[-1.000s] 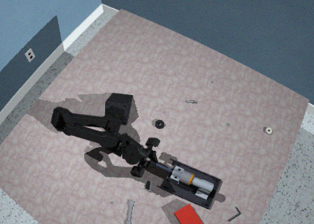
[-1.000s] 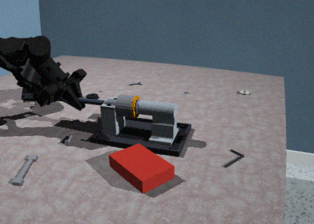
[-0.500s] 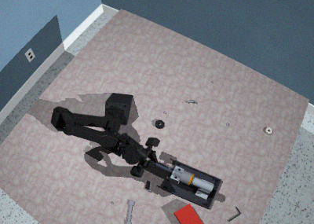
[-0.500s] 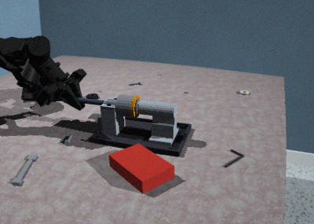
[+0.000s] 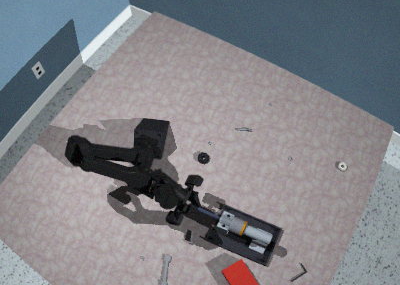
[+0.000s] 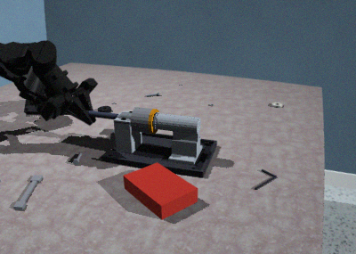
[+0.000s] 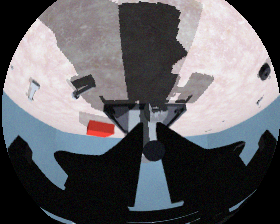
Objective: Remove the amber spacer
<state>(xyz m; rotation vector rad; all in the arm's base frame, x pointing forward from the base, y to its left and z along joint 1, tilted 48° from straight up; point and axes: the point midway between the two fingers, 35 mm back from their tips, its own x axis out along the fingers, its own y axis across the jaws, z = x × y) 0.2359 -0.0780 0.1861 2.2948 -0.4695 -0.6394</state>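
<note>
My gripper is now 90 mm short of the dark shaft and 10 mm to the left of it. Also, from my hand: black disc 220 mm to the left, 80 mm below, 30 mm behind; grey spacer 160 mm ahead, 30 mm to the right; amber spacer 180 mm ahead, 30 mm to the right.
</note>
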